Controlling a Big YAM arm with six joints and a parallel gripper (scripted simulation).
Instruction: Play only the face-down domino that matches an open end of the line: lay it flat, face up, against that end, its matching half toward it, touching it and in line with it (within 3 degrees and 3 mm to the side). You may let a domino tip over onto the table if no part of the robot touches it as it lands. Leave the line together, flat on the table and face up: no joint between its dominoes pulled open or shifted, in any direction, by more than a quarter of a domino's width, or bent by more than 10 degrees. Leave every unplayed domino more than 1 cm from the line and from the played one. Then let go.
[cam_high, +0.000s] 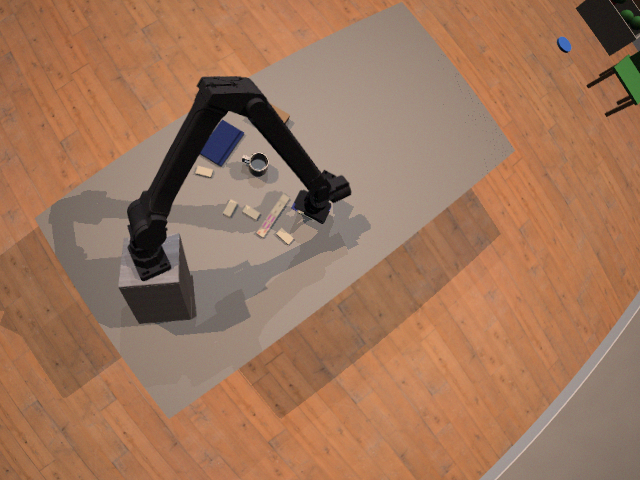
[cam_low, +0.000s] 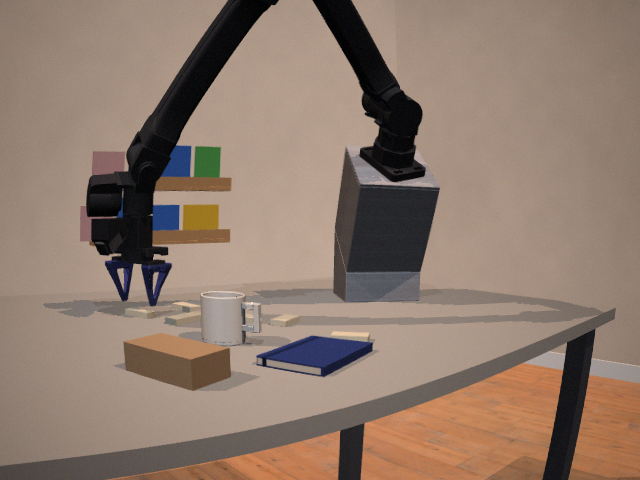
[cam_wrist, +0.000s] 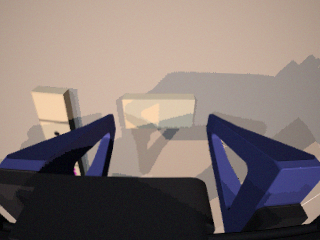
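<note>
The cream domino is 30 mm below my hand. From my hand the other things lie so: blue book 350 mm to the left, 170 mm behind, 20 mm below; brown box 360 mm to the left, 30 mm ahead, 10 mm below; white mug 210 mm to the left, 90 mm behind.
</note>
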